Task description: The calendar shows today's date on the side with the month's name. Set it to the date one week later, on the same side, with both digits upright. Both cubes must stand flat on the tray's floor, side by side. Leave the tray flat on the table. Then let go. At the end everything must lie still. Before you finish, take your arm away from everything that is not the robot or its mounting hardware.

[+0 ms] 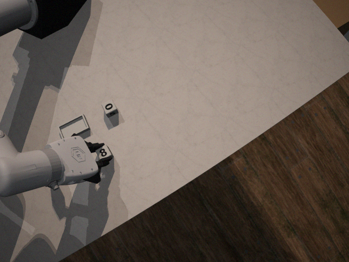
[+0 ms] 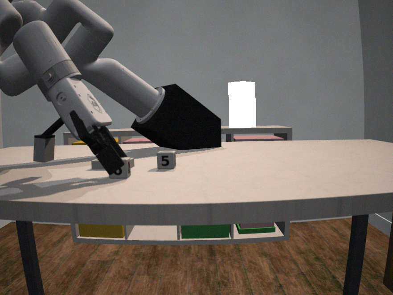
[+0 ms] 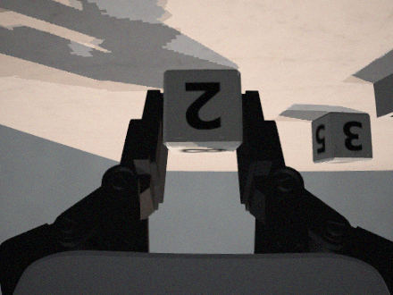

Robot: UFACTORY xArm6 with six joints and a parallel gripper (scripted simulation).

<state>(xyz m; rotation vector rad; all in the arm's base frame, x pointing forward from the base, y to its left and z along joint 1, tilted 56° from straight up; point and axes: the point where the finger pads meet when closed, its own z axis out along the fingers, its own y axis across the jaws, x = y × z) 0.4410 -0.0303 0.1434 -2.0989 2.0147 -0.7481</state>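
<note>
Now: hand 20 mm above the white cube and 10 mm to the right of it. The rest, counted from my hand: grey tray: 110 mm behind, 20 mm below.
</note>
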